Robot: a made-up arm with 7 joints.
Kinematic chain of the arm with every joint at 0, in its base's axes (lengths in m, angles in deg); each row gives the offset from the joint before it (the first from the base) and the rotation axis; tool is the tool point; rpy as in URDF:
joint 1: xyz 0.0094 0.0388 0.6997 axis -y
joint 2: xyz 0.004 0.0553 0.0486 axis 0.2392 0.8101 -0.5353
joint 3: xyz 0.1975 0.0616 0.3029 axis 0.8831 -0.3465 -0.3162
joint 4: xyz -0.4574 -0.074 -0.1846 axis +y
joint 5: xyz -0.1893 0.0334 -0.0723 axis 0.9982 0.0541 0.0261
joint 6: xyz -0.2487 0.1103 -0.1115 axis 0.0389 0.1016 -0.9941
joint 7: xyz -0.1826 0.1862 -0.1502 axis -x
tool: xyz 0.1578 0.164 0.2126 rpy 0 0 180
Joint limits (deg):
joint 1: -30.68..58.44
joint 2: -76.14..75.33
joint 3: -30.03..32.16
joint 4: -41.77..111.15
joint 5: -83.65..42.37
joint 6: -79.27..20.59
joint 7: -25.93..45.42
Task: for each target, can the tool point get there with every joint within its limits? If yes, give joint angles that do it. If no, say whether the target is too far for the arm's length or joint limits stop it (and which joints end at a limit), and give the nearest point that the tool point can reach.
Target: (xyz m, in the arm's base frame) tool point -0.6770 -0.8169 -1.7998
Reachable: no: too far | nearest point -0.4015 -0.4279 -0.3992 | short by 1.479 m
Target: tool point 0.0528 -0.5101 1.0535
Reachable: no: joint limits stop it (at a limit: joint 1, joint 2, joint 3, joint 5, joint 6, joint 7) | nearest point 0.1811 -0.4754 1.0666 | short by 0.134 m
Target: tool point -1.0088 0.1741 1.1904
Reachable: yes | joints -20.95 -39.12 26.79 49.38 26.32 -54.27 25.61
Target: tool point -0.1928 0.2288 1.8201
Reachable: yes | joints 3.11 36.65 -17.28 80.03 -62.77 -55.04 -7.04
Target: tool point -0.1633 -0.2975 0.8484
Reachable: no: joint limits stop it (at a limit: joint 1, joint 3, joint 4, joint 5, joint 6, joint 7) | nearest point -0.3543 -0.2435 0.6717 | short by 0.266 m
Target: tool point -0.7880 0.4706 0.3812
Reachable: yes | joints 30.63 12.50 -16.71 -28.62 27.31 -20.31 12.57
